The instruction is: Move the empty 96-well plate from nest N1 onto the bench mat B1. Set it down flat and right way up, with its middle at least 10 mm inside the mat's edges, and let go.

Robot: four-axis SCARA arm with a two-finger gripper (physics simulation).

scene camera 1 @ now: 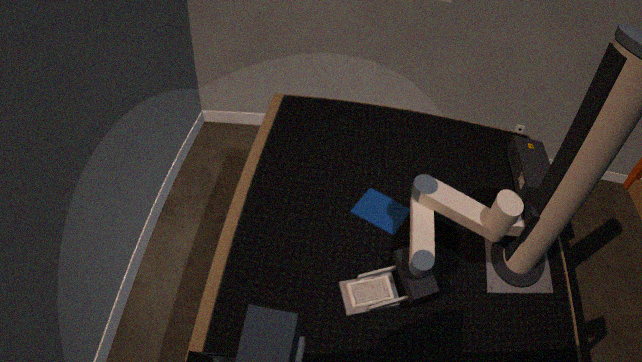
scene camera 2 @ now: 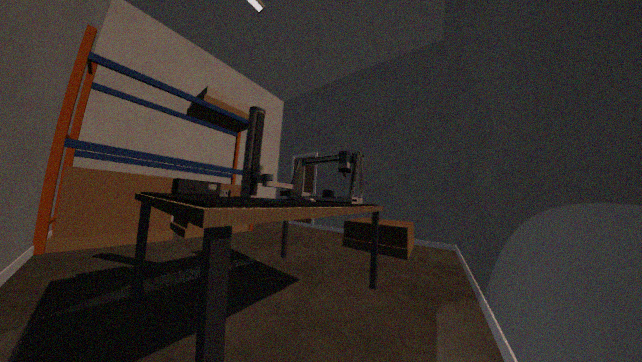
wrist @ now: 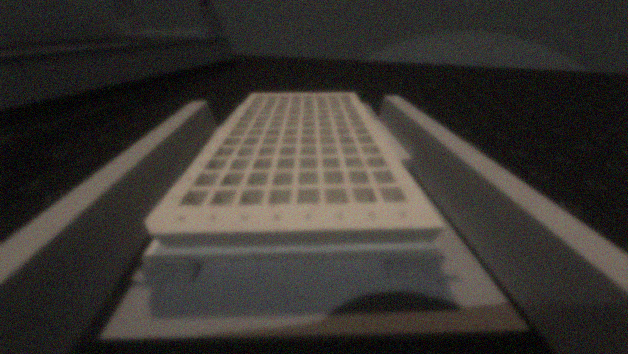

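Pixels of known places: gripper, fingertip midpoint: [scene camera 1: 363, 293] [scene camera 2: 307, 198] [wrist: 299, 114]; arm's base at its link origin: [scene camera 1: 517, 259].
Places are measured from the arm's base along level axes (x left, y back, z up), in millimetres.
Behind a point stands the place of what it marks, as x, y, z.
Observation:
The white 96-well plate [scene camera 1: 371, 291] {174, -550, 37} [wrist: 300, 150] {165, -531, 39} sits flat and right way up on nest N1 [scene camera 1: 344, 301] {211, -623, 24} [wrist: 300, 287] {148, -486, 25}, a pale base with a blue-grey block under the plate. My gripper [scene camera 1: 364, 291] {183, -572, 37} [wrist: 299, 114] {183, -572, 37} is shut on the plate, with one long finger along each long side. The bench mat B1 [scene camera 1: 379, 211] {-143, -550, 15} is a blue rectangle behind the nest in scene camera 1, apart from the plate and the gripper. In scene camera 2 the plate, the mat and the fingers are too small and dark to make out.
A grey-blue flat-topped unit [scene camera 1: 268, 330] {506, -738, 501} stands at the lower left of the table. A dark box with a yellow label [scene camera 1: 536, 162] {-398, 122, 128} stands near the arm's column [scene camera 1: 575, 175] {57, -48, 502} [scene camera 2: 253, 150] {-38, -65, 456}. A gantry-like frame [scene camera 2: 356, 177] {562, -841, 258} stands on the table [scene camera 2: 290, 214] {-485, -1050, -20}.

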